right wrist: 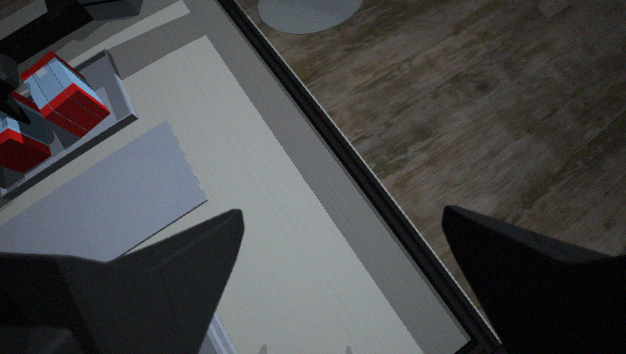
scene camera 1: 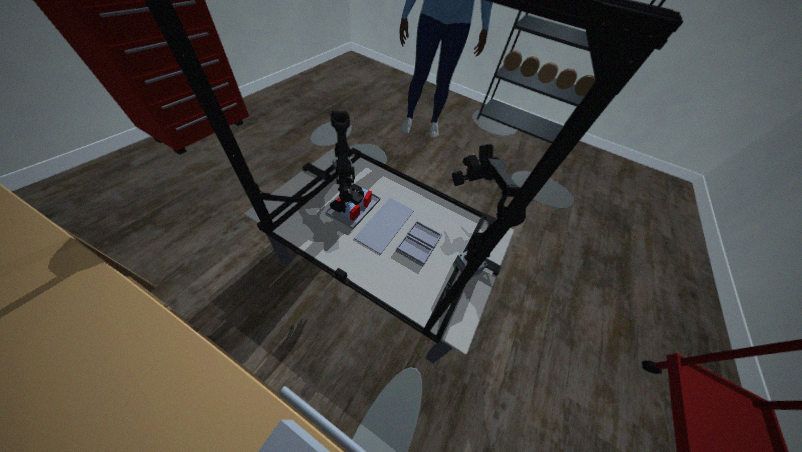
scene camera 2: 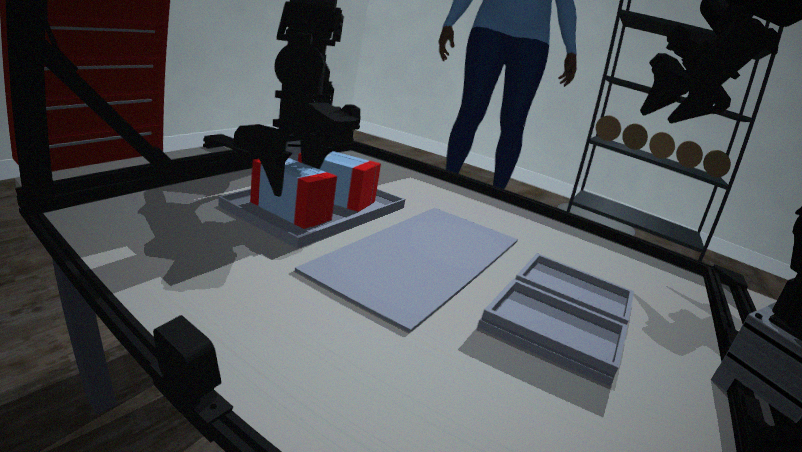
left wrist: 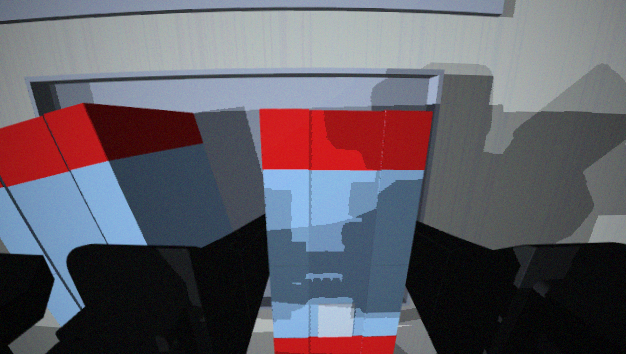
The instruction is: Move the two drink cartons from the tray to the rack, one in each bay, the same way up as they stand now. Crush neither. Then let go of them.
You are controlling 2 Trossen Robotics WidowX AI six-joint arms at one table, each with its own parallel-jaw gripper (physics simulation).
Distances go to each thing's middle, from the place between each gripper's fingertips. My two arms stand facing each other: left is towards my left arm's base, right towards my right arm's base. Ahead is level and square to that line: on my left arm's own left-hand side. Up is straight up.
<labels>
Right now the flat grey bay (scene camera 2: 578, 331) is 28 cm behind my right hand, 3 cm to the right of it and 25 cm below it. Round my right hand: grey tray (left wrist: 225, 102): 37 cm behind, 37 cm to the left, 24 cm below; flat grey mat (scene camera 2: 404, 273): 32 cm behind, 17 cm to the left, 25 cm below.
My left hand is 10 cm short of the flat grey mat, 18 cm to the left of it and 4 cm above it. From my left hand the other things lie so: grey tray 6 cm ahead, 2 cm to the left, 3 cm below; then flat grey bay 14 cm ahead, 38 cm to the right, 3 cm below.
</labels>
